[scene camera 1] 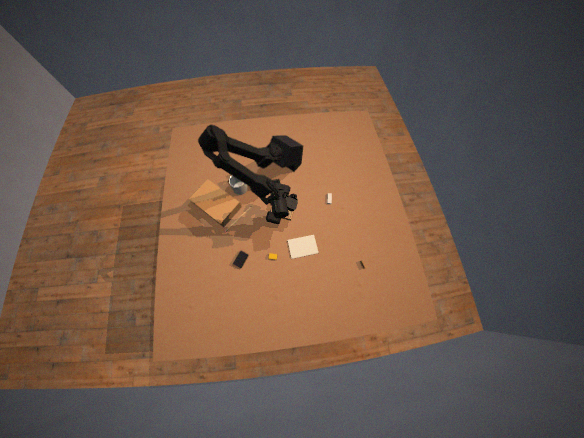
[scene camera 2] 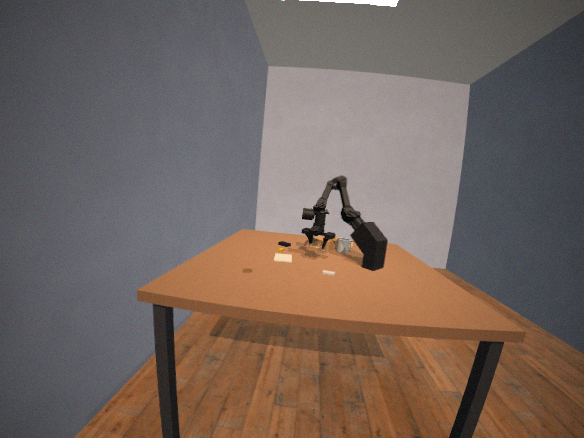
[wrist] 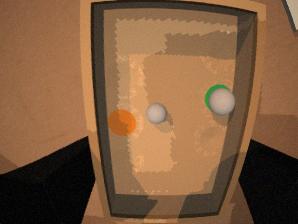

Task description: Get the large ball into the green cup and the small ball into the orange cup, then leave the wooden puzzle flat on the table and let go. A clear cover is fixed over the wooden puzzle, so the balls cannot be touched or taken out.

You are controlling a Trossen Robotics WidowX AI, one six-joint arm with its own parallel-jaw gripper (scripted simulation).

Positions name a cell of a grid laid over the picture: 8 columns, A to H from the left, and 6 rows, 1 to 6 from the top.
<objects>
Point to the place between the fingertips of my gripper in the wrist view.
E4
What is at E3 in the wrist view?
A wooden puzzle.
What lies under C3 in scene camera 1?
A brown cardboard box.
</objects>
